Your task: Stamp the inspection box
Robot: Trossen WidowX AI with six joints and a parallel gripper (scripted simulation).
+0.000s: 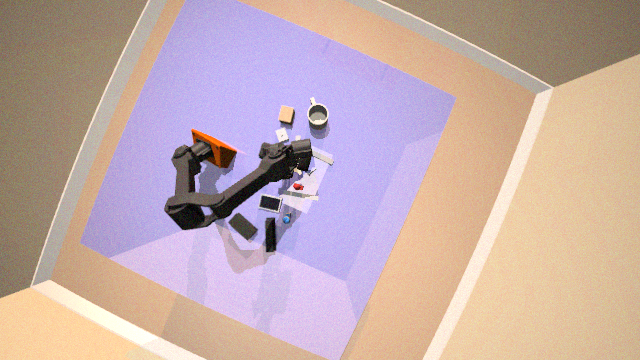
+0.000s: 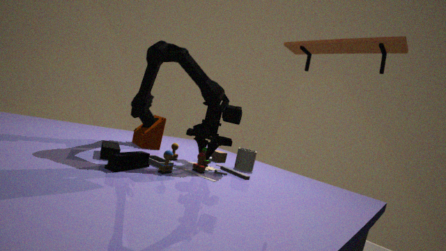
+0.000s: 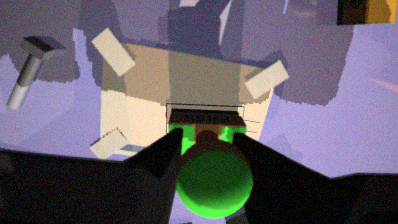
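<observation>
My gripper tip is now right at the green stamp. Round my gripper tip: bolt (100 mm ahead, 20 mm to the right, 20 mm below); card (30 mm below, 10 mm ahead); orange-knobbed stamp (90 mm to the right, 70 mm behind, 10 mm below).
</observation>
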